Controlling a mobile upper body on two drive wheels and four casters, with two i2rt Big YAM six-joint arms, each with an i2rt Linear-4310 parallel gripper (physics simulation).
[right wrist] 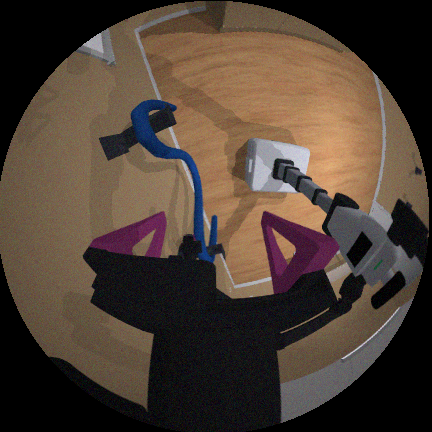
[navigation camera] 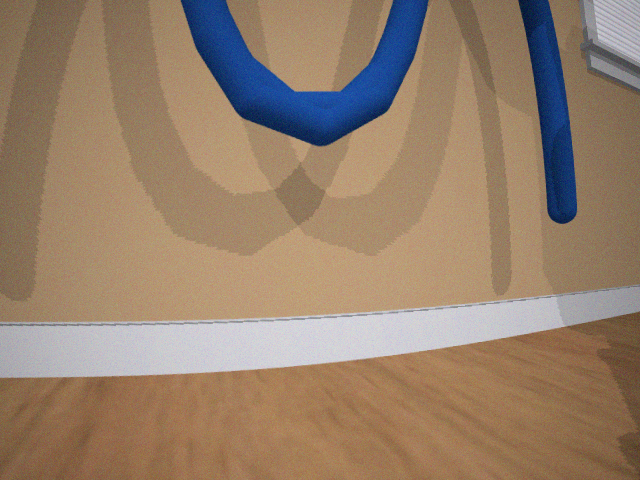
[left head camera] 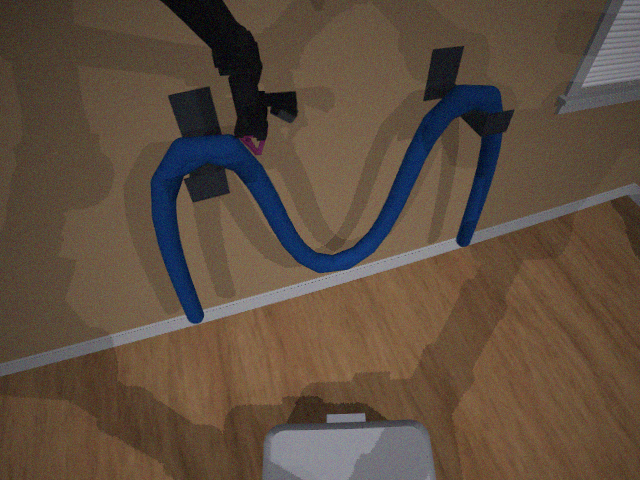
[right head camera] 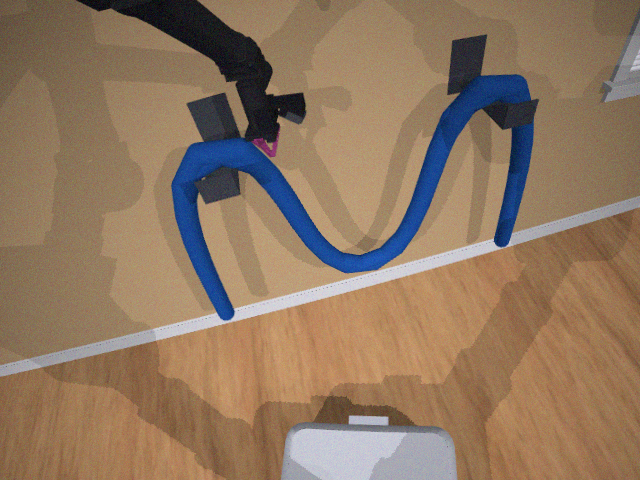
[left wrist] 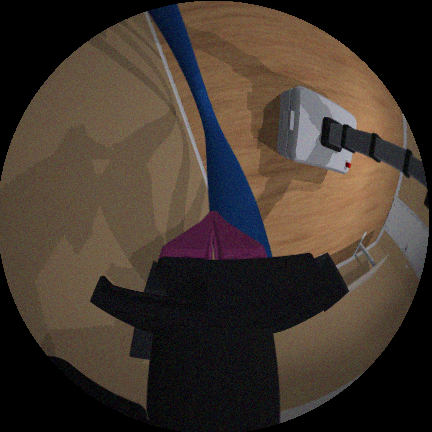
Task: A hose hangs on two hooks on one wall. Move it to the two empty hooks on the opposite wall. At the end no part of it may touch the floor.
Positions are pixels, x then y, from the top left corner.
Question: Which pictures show my right gripper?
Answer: The right wrist view only.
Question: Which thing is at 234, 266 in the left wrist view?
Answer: My left gripper.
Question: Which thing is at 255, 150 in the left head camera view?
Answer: My left gripper.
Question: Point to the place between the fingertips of my left gripper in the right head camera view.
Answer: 272, 156
